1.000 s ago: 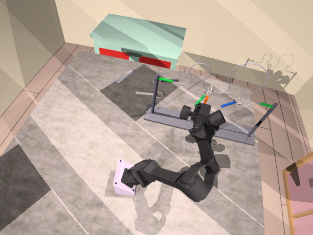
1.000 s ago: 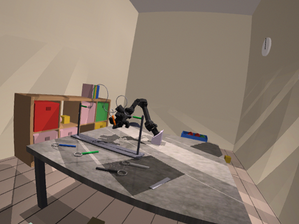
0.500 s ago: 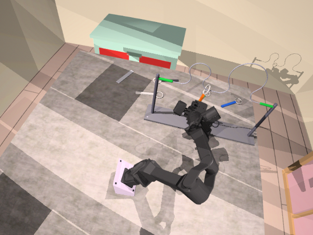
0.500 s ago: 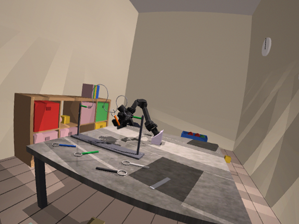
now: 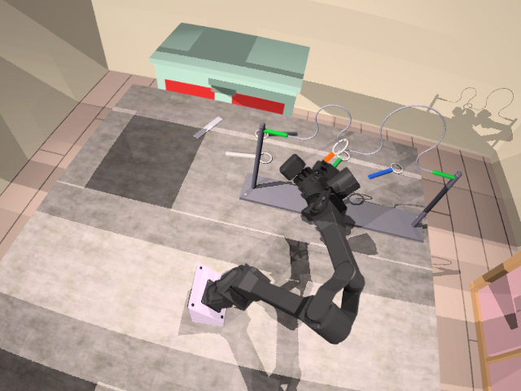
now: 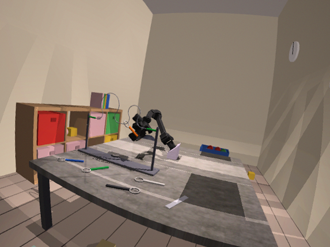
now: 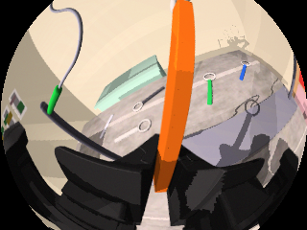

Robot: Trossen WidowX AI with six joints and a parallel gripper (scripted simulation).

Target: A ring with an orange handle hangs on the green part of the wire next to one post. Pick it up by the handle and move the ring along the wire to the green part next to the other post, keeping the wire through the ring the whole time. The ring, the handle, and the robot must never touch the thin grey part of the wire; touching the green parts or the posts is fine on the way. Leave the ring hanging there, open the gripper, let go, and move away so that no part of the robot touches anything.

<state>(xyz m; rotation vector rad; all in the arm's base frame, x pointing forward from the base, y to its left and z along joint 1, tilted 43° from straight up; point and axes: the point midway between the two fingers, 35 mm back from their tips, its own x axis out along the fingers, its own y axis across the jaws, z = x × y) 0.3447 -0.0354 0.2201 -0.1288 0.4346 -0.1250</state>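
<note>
The ring with orange handle is 70 mm above my gripper tip, 50 mm to the right of it and 10 mm ahead of it. Round my gripper tip: flat white strip: 380 mm to the left, 290 mm ahead, 170 mm below.
</note>
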